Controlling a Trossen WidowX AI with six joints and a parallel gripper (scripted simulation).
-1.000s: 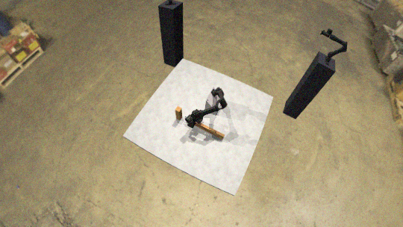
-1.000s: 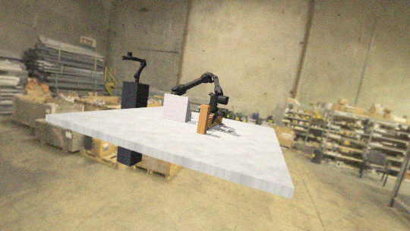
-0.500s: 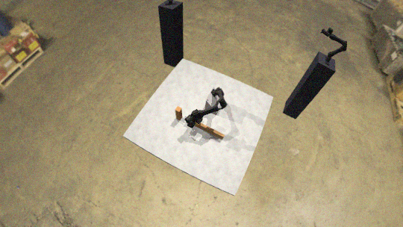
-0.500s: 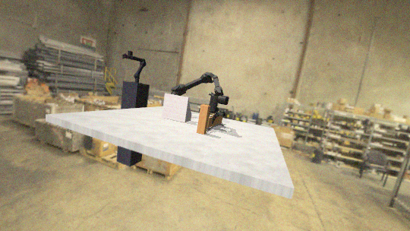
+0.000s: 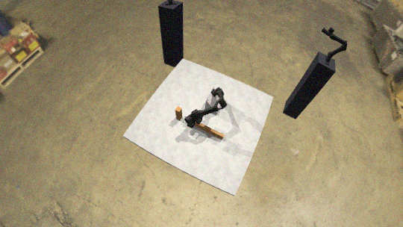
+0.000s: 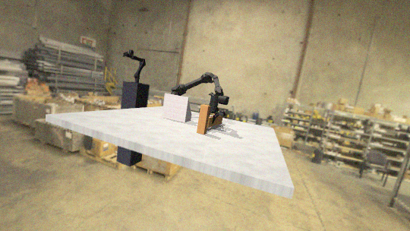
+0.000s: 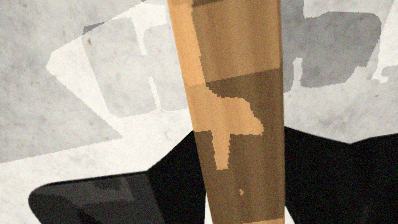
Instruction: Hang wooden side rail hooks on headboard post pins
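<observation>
My gripper tip is now 17 cm to the left of the wooden headboard post and 4 cm below it.
</observation>
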